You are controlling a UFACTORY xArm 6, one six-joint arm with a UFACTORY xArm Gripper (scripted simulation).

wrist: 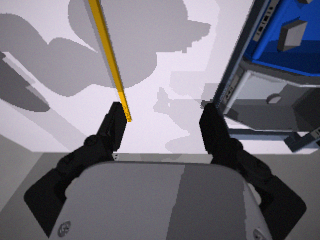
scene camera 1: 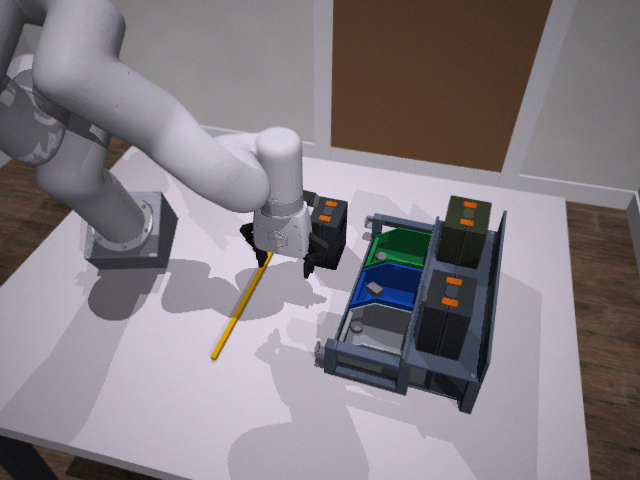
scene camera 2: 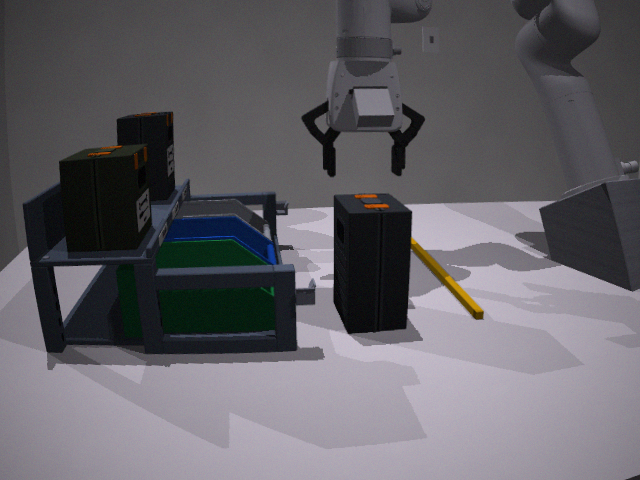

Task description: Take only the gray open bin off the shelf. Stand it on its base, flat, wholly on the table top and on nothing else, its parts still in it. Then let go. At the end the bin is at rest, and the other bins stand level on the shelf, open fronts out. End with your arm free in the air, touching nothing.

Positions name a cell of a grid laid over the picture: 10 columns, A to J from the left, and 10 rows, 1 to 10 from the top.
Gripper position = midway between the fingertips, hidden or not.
my gripper: wrist F5; scene camera 1 E6; scene camera 2 F4
black box: scene camera 1 F5; scene camera 2 F5; not seen in the wrist view (out of frame)
green bin: scene camera 1 G6; scene camera 2 D7; not seen in the wrist view (out of frame)
